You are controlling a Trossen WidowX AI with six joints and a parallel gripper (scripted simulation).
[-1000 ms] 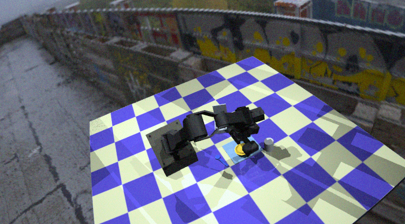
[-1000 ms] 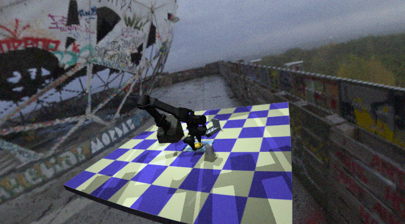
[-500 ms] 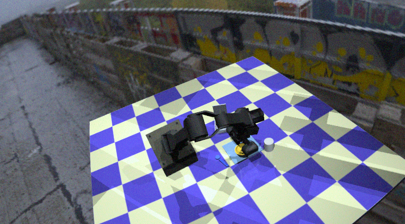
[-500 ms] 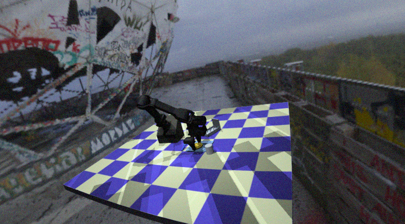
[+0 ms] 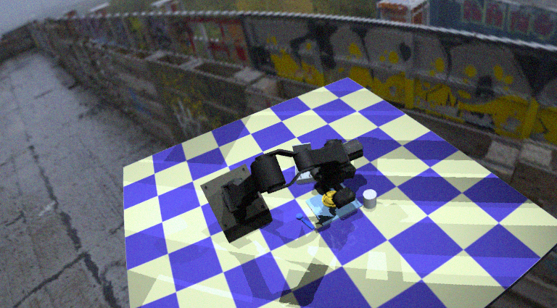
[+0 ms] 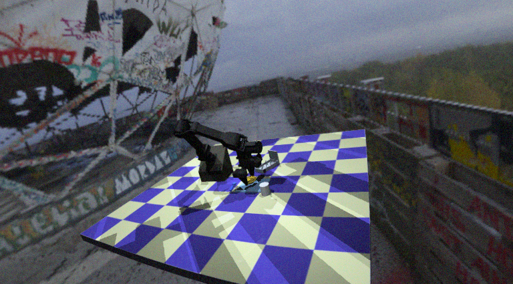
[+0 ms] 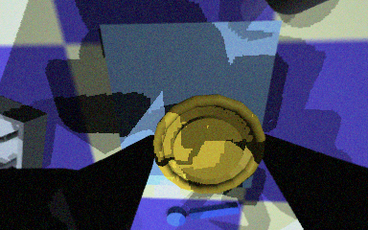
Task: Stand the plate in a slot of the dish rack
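My gripper tip is now 10 mm to the right of the light blue mat and 30 mm above it. From my gripper tip the other things lie so: grey dish rack: 220 mm to the left, 10 mm below; yellow plate: 10 mm above.
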